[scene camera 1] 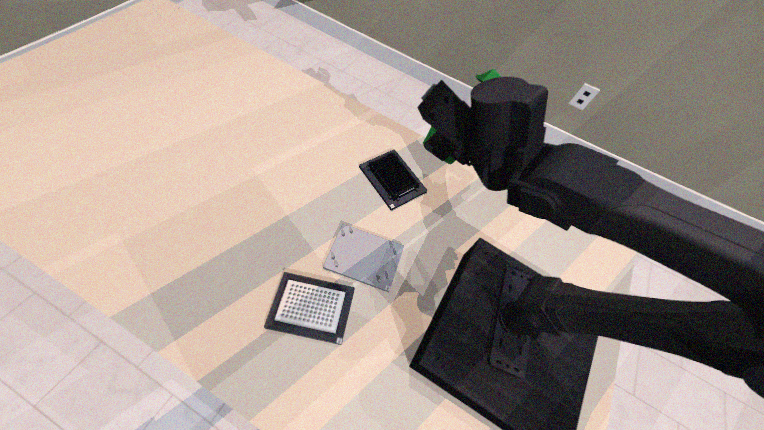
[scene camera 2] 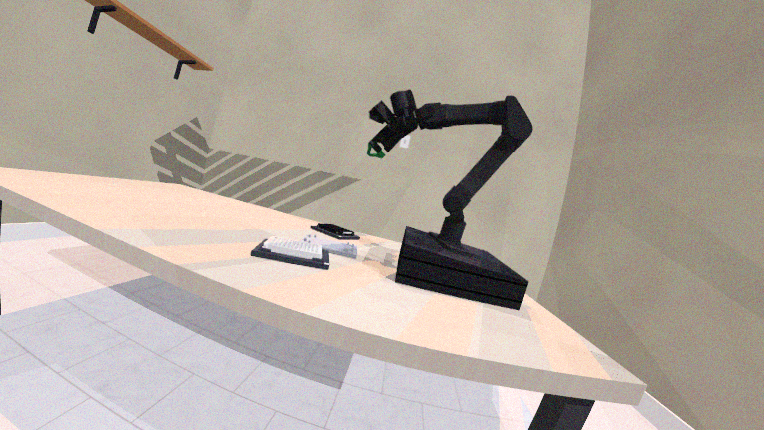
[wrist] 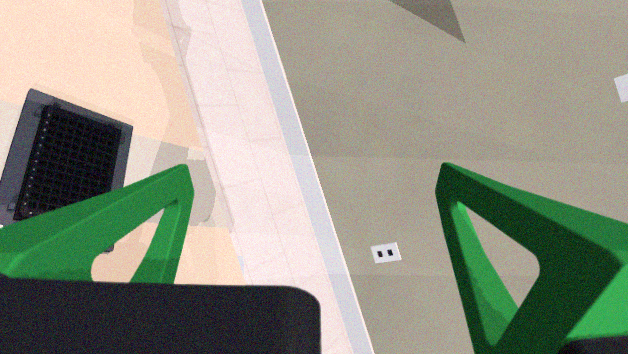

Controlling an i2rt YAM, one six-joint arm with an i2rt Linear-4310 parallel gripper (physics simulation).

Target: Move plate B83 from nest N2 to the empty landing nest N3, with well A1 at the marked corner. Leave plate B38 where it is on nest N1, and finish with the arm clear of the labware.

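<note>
A white 96-well plate [scene camera 1: 310,305] [scene camera 2: 292,246] lies on a dark nest [scene camera 1: 346,305] [scene camera 2: 291,260]. A black plate [scene camera 1: 394,173] [scene camera 2: 335,230] [wrist: 72,160] lies on another dark nest [scene camera 1: 403,200] [wrist: 25,140]. Between them is an empty light grey nest [scene camera 1: 363,253] [scene camera 2: 342,248] with small pins near its corners. Each nest has a pale mark at one corner. Plate and nest labels cannot be read. My gripper [scene camera 1: 462,110] [scene camera 2: 375,151] [wrist: 314,177] is open and empty, high above the table. In the wrist view the black plate is left of the fingers, partly hidden by one.
The arm's black base block [scene camera 1: 454,320] [scene camera 2: 459,272] stands on the table [scene camera 1: 160,133] [scene camera 2: 347,315], beside the nests. A wall with a socket [scene camera 1: 584,96] [wrist: 385,253] is behind the table. A wooden shelf [scene camera 2: 149,32] is on the wall at upper left.
</note>
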